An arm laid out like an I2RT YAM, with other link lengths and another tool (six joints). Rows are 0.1 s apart.
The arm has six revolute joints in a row. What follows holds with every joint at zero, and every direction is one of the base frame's. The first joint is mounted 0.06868 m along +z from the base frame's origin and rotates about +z. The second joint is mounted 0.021 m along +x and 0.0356 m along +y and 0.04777 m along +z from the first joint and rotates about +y. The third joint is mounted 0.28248 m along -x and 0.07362 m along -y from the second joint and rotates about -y. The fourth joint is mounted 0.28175 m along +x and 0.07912 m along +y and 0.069 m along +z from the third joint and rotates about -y. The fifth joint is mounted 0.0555 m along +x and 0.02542 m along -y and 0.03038 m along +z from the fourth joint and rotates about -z. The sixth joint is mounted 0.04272 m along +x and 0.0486 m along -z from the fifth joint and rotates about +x. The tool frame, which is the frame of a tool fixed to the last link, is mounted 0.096 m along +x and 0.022 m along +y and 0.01 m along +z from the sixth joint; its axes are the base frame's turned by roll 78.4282, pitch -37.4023 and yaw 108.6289 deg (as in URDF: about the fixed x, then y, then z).
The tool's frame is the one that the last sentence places.
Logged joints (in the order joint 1, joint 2, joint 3, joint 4, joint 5, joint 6), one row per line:
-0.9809, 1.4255, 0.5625, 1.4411, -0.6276, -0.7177
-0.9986, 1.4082, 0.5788, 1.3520, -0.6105, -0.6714
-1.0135, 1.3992, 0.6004, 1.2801, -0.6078, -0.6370
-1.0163, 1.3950, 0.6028, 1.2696, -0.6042, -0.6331
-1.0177, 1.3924, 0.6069, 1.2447, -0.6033, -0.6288
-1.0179, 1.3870, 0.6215, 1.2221, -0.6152, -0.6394
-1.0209, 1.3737, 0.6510, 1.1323, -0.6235, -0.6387
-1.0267, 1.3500, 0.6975, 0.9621, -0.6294, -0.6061
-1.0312, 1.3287, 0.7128, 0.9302, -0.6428, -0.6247
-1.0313, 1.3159, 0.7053, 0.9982, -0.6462, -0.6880
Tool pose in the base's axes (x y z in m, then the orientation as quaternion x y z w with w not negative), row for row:
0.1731, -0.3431, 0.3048, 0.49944, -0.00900, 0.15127, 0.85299
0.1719, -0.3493, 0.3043, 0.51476, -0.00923, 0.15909, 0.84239
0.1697, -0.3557, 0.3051, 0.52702, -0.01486, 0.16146, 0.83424
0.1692, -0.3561, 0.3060, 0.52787, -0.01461, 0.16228, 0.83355
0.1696, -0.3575, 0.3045, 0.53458, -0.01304, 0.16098, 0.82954
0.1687, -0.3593, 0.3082, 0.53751, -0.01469, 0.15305, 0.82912
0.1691, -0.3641, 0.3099, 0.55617, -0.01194, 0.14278, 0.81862
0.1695, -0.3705, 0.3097, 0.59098, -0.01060, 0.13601, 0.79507
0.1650, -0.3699, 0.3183, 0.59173, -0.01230, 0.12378, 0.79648
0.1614, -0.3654, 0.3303, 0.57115, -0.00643, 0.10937, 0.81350
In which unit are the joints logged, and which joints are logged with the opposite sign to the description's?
The joints are logged in radians. Opposite sign: joint 5.
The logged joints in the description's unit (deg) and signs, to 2 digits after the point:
-56.20, 81.68, 32.23, 82.57, 35.96, -41.12
-57.22, 80.68, 33.16, 77.46, 34.98, -38.47
-58.07, 80.17, 34.40, 73.34, 34.82, -36.50
-58.23, 79.93, 34.54, 72.74, 34.62, -36.27
-58.31, 79.78, 34.77, 71.32, 34.57, -36.03
-58.32, 79.47, 35.61, 70.02, 35.25, -36.63
-58.49, 78.71, 37.30, 64.88, 35.72, -36.59
-58.83, 77.35, 39.96, 55.12, 36.06, -34.73
-59.08, 76.13, 40.84, 53.30, 36.83, -35.79
-59.09, 75.40, 40.41, 57.19, 37.02, -39.42

